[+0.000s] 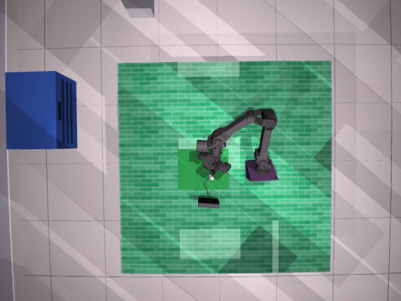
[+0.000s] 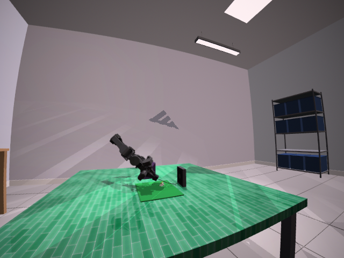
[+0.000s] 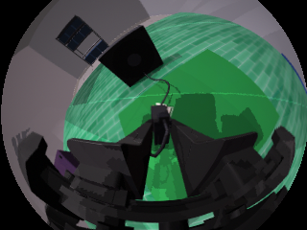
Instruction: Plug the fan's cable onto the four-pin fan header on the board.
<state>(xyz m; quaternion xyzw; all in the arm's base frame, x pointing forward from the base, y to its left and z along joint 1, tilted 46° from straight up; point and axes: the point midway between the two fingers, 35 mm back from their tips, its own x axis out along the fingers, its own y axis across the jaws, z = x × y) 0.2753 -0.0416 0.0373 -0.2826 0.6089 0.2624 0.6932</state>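
Now: the green board 5 cm ahead of my gripper tip, 1 cm to the right of it and 8 cm below it. Round my gripper tip: dark plug: 1 cm below; black fan: 5 cm ahead, 17 cm to the left, 1 cm below; fan header: 1 cm ahead, 4 cm to the left, 7 cm below.
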